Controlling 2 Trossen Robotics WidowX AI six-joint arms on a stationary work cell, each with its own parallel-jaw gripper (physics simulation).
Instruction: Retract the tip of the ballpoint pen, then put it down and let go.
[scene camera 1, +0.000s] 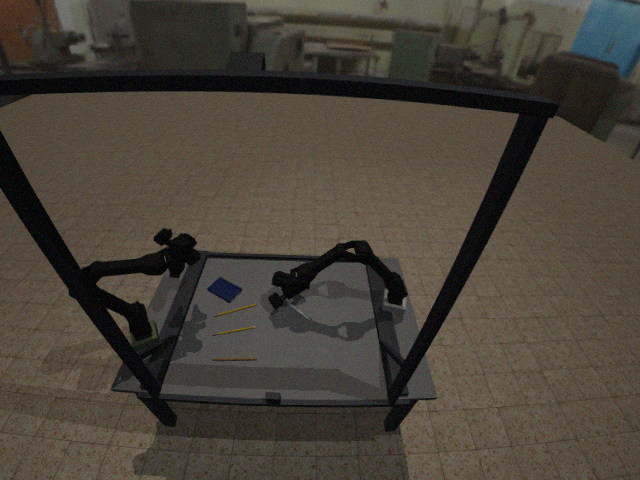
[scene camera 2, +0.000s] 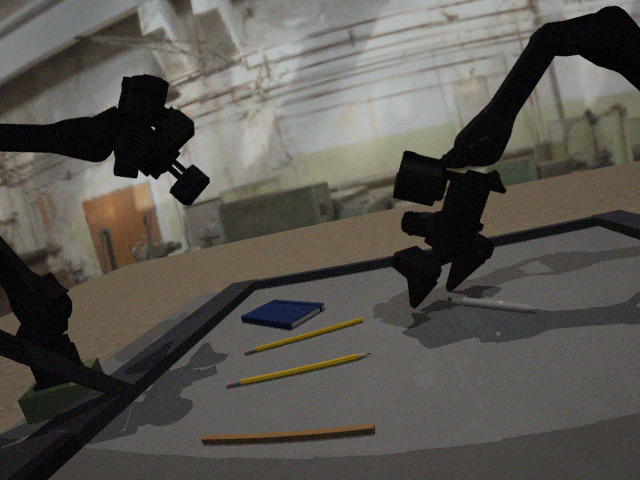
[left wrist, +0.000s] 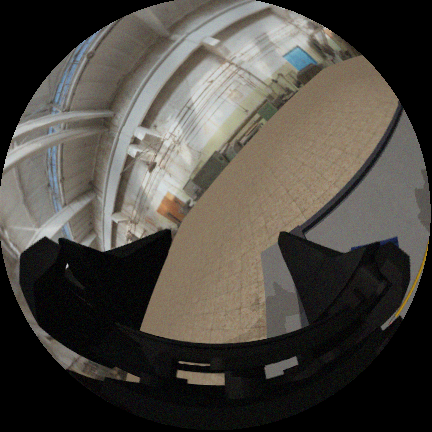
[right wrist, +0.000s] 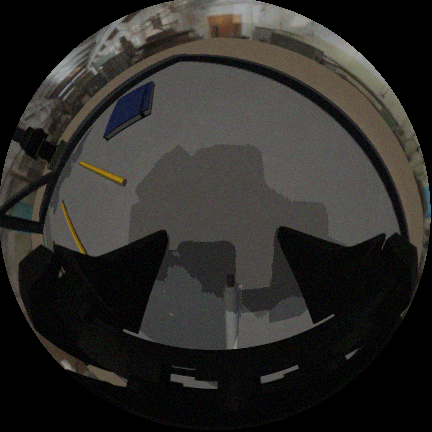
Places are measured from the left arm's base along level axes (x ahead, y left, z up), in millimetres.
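Where they show: left gripper, fingertip midpoint: (scene camera 2: 174, 166) (left wrist: 226, 236); right gripper, fingertip midpoint: (scene camera 1: 281, 298) (scene camera 2: 431, 298) (right wrist: 223, 234); left arm's base at its link origin: (scene camera 1: 142, 332) (right wrist: 52, 153); right arm's base at its link origin: (scene camera 1: 395, 298).
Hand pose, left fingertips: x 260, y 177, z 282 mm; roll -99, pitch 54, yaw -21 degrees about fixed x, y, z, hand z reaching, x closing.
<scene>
Things, the pixels of their top centre, and the offset from my left fingertips.
- white-grey pen at its top centre: (right wrist: 232, 347) (scene camera 2: 490, 299) (scene camera 1: 298, 309) dx +370, dy -355, dz -309 mm
- blue notebook at its top centre: (scene camera 2: 281, 310) (right wrist: 128, 102) (scene camera 1: 224, 288) dx +121, dy -80, dz -310 mm
- orange-brown stick at its top centre: (scene camera 2: 282, 434) (scene camera 1: 234, 358) dx +36, dy -439, dz -315 mm
A white-grey pen (scene camera 1: 299, 311) (scene camera 2: 493, 304) (right wrist: 231, 320) lies on the grey table. Its dark button end is nearest the right fingertips, and its other end points right in scene camera 2. Whether its writing tip is out is too small to tell. My right gripper (scene camera 2: 432, 297) (right wrist: 223, 234) is open and empty, low over the table by the button end. In the right wrist view the button end shows between the fingers, a little below the line of the fingertips. My left gripper (scene camera 2: 157, 178) (left wrist: 226, 236) is open and empty, raised at the left of the scene, far from the pen.
A blue notebook (scene camera 1: 224, 289) (scene camera 2: 282, 313) (right wrist: 129, 111), two yellow pencils (scene camera 1: 235, 310) (scene camera 2: 299, 370) (right wrist: 102, 173) and an orange-brown stick (scene camera 1: 234, 359) (scene camera 2: 289, 435) lie left of the pen in the scene views. Dark frame posts (scene camera 1: 465, 253) stand at the table's sides.
</scene>
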